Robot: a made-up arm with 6 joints.
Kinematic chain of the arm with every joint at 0, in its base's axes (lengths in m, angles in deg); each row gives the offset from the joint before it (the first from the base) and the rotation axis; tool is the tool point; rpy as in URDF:
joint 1: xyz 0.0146 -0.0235 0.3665 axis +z
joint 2: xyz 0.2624 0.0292 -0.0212 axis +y
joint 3: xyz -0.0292 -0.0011 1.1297 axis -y
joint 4: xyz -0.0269 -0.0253 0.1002 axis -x
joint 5: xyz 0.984 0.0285 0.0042 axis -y
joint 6: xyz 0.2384 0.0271 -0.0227 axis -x
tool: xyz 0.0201 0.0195 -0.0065 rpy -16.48 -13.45 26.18
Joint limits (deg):
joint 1: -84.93..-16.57
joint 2: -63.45..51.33
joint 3: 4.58..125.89
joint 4: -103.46..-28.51
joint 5: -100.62..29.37
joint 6: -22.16..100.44
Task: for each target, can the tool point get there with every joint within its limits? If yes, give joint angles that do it. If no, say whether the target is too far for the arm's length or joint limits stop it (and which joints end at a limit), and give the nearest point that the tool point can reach.
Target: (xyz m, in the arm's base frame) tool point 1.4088 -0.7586 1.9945
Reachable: yes | joints -34.58 16.78 36.90 -91.68 -39.69 8.49
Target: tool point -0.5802 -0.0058 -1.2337
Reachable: no: joint limits stop it (at a limit: joint 1, joint 2, joint 3, joint 4, joint 5) | nearest point -1.4479 0.6443 0.4545 | short by 2.006 m
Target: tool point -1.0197 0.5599 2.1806
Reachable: yes | joints -29.24 -44.61 67.92 -57.29 16.81 21.58
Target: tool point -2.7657 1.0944 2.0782
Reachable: no: too far | nearest point -1.6755 0.6560 1.4534 | short by 1.331 m
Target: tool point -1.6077 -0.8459 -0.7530
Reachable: no: joint limits stop it (at a limit: joint 1, joint 2, joint 3, joint 5, joint 6) | nearest point -1.8374 0.4347 0.4330 | short by 1.761 m
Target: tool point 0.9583 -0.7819 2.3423
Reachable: yes | joints -48.06 12.79 60.72 -64.33 -37.45 75.52
